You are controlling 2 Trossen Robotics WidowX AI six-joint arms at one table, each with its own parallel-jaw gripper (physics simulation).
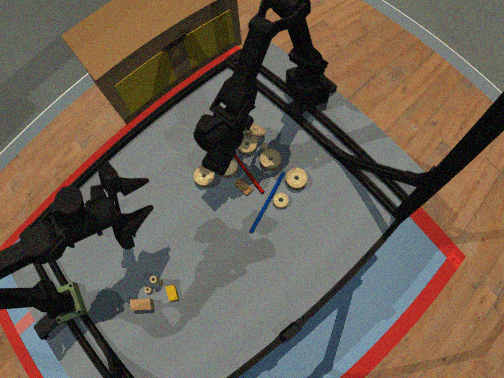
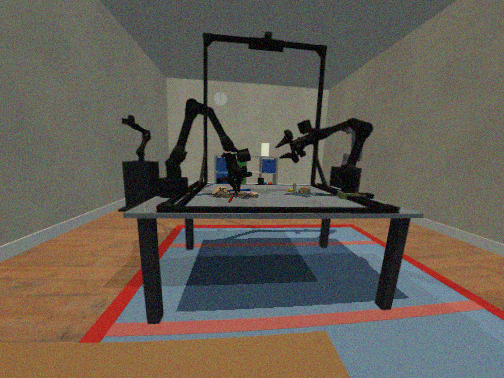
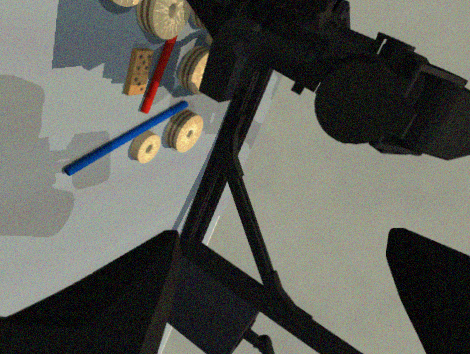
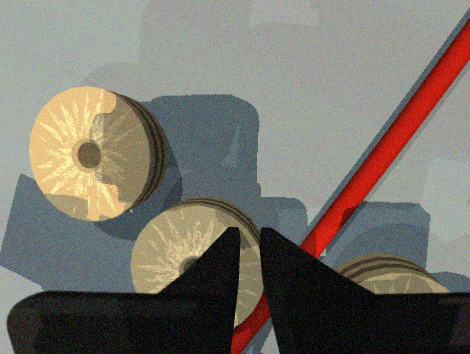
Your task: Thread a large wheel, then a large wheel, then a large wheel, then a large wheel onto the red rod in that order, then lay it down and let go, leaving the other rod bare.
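Where they show: left gripper, fingertip midpoint: (image 1: 150,193) (image 2: 277,152) (image 3: 283,243); right gripper, fingertip midpoint: (image 1: 224,157) (image 2: 238,193) (image 4: 249,237); left arm's base at its link origin: (image 1: 64,303) (image 2: 348,192); right arm's base at its link origin: (image 1: 308,76) (image 2: 173,178).
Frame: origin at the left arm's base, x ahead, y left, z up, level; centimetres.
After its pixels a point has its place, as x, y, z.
Observation:
The red rod (image 1: 249,175) @(65.0, 12.5, -2.5) (image 2: 231,198) @(62.1, 28.4, -2.5) (image 3: 160,75) @(65.2, 11.2, -2.5) (image 4: 400,130) @(62.5, 27.2, -2.5) lies among large grooved wheels, with no wheel seen on its visible part. One large wheel (image 1: 204,176) @(53.8, 16.9, -1.4) (image 4: 60,150) @(52.8, 16.9, -1.3) is left of it, a second large wheel (image 4: 160,240) @(58.6, 17.3, -1.2) touches or nearly touches it. Other large wheels (image 1: 270,159) @(71.7, 13.6, -1.5) (image 1: 296,178) @(75.9, 6.4, -2.2) lie to its right. The blue rod (image 1: 267,202) @(65.9, 3.6, -2.5) (image 3: 125,137) @(64.7, 3.3, -2.6) is bare. My right gripper (image 4: 249,237) @(61.1, 20.0, -1.3) (image 2: 236,192) @(61.1, 20.0, -1.3) is nearly closed low over the rod and second wheel; nothing shows between its fingertips, and the rod passes behind one finger. My left gripper (image 1: 150,194) @(42.0, 8.7, 20.8) (image 2: 278,152) @(42.0, 8.7, 20.8) (image 3: 283,243) @(42.0, 8.7, 20.8) is open, empty and raised.
A smaller wheel (image 1: 281,200) @(69.8, 2.8, -2.9) (image 3: 145,148) @(68.3, 2.6, -2.0) lies beside the blue rod. A domino-like block (image 1: 243,187) @(62.1, 10.2, -2.6) (image 3: 137,72) @(61.6, 10.4, -2.6) is near the red rod. A yellow block (image 1: 172,293) @(33.2, -8.4, -1.9), a tan block (image 1: 141,304) @(24.1, -8.4, -0.4) and small rings lie at the lower left. Black frame rails edge the table.

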